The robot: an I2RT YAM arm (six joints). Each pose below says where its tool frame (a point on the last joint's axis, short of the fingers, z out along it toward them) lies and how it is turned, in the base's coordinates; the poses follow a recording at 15 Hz.
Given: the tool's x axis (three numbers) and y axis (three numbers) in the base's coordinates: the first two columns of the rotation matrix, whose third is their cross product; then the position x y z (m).
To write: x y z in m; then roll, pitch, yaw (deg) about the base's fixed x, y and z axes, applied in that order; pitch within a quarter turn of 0, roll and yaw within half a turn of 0. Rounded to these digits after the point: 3 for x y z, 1 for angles.
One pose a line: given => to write
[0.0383 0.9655 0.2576 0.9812 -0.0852 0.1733 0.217 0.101 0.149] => [0.217 0.101 0.149 169.7 -14.9 87.7]
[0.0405 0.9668 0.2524 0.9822 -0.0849 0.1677 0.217 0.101 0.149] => [0.217 0.101 0.149 170.0 -14.6 87.6]
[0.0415 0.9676 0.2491 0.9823 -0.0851 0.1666 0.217 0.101 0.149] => [0.217 0.101 0.149 170.1 -14.4 87.5]
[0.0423 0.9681 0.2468 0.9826 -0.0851 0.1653 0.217 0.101 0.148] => [0.217 0.101 0.148 170.2 -14.3 87.5]
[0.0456 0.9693 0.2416 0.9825 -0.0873 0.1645 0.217 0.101 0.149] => [0.217 0.101 0.149 170.2 -14.0 87.3]
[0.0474 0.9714 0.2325 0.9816 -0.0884 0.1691 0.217 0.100 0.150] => [0.217 0.100 0.150 170.0 -13.4 87.2]
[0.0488 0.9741 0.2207 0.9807 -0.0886 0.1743 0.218 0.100 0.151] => [0.218 0.100 0.151 169.7 -12.8 87.1]
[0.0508 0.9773 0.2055 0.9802 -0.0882 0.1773 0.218 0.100 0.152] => [0.218 0.100 0.152 169.6 -11.9 87.0]
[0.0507 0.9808 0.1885 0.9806 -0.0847 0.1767 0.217 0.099 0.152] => [0.217 0.099 0.152 169.6 -10.9 87.0]
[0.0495 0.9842 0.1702 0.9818 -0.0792 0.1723 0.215 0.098 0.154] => [0.215 0.098 0.154 169.9 -9.8 87.1]
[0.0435 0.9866 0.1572 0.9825 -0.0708 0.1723 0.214 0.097 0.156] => [0.214 0.097 0.156 170.0 -9.0 87.5]
